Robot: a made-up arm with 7 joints.
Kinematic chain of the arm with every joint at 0, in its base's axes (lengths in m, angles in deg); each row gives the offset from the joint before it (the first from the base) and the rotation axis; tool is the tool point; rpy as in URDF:
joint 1: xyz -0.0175 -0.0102 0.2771 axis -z
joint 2: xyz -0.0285 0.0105 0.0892 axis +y
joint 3: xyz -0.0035 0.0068 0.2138 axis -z
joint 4: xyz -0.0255 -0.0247 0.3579 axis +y
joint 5: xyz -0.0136 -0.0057 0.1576 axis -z
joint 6: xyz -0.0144 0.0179 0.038 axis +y
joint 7: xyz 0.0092 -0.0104 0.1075 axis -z
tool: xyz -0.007 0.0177 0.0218 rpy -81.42 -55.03 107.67
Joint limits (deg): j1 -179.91..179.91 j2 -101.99..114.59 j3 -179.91..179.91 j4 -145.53..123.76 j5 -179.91..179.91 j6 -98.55..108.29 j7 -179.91..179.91
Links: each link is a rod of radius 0.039 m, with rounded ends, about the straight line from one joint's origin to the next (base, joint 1, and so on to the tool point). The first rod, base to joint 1, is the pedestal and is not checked.
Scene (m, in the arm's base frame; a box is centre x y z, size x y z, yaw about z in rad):
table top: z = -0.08
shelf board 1: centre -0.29 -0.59 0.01 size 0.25 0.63 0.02 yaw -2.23
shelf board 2: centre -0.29 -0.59 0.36 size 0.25 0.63 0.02 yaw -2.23
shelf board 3: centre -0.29 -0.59 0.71 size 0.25 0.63 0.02 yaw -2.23
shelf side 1: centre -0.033 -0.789 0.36 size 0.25 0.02 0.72 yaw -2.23
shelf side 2: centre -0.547 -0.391 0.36 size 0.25 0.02 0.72 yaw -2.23
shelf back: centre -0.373 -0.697 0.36 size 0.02 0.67 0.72 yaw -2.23
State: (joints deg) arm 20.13 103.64 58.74 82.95 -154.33 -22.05 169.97
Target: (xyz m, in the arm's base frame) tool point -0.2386 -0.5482 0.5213
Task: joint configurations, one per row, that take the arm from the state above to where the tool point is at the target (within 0.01 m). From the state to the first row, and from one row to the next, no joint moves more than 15 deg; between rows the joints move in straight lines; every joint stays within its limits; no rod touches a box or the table.
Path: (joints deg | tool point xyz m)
1: 33.17 95.12 63.92 89.94 -154.01 -25.33 170.26 | 0.2515 -0.5060 0.2335
2: 46.20 86.60 69.10 96.93 -153.70 -28.60 170.56 | 0.1110 -0.5293 0.3429
3: 59.24 78.08 74.29 103.91 -153.38 -31.88 170.85 | -0.0257 -0.4959 0.4403
4: 72.27 69.55 79.47 110.90 -153.07 -35.16 171.15 | -0.1349 -0.4144 0.5213
5: 77.75 71.02 78.46 98.39 -151.92 -30.31 170.35 | -0.1898 -0.4831 0.5210
6: 83.22 72.49 77.44 85.87 -150.77 -25.45 169.55 | -0.2386 -0.5482 0.5212

